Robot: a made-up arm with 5 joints.
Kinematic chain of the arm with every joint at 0, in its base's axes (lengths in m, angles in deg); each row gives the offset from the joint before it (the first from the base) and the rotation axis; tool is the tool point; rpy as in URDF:
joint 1: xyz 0.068 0 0.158 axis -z
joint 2: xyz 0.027 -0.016 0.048 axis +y
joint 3: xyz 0.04 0 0.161 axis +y
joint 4: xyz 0.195 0 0.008 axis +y
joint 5: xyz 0.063 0.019 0 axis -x
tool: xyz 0 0 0 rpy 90 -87.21 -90
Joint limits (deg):
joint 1: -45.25..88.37
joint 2: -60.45..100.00
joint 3: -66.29..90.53
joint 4: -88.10..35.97
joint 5: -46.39..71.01
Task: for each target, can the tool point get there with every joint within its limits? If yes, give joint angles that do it. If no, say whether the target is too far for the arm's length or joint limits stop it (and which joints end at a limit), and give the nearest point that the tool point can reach.
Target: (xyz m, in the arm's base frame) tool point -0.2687 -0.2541 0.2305
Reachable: no: joint limits stop it (at a limit: joint 2, joint 3, joint 4) | nearest point -0.1460 -0.1615 0.4357 | short by 0.256 m
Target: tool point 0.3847 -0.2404 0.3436
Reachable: yes | joints 37.63 29.11 -32.14 4.80 12.38
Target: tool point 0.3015 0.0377 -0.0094
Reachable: yes | joints -8.44 75.10 21.60 -74.74 6.57
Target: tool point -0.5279 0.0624 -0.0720
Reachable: no: too far | nearest point -0.0022 0.0074 0.0711 | short by 0.548 m
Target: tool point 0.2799 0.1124 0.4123
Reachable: yes | joints -27.22 -28.02 22.96 -13.69 20.55
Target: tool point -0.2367 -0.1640 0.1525
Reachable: no: joint limits stop it (at a limit: joint 2) | nearest point -0.0020 -0.0377 0.1455 | short by 0.267 m
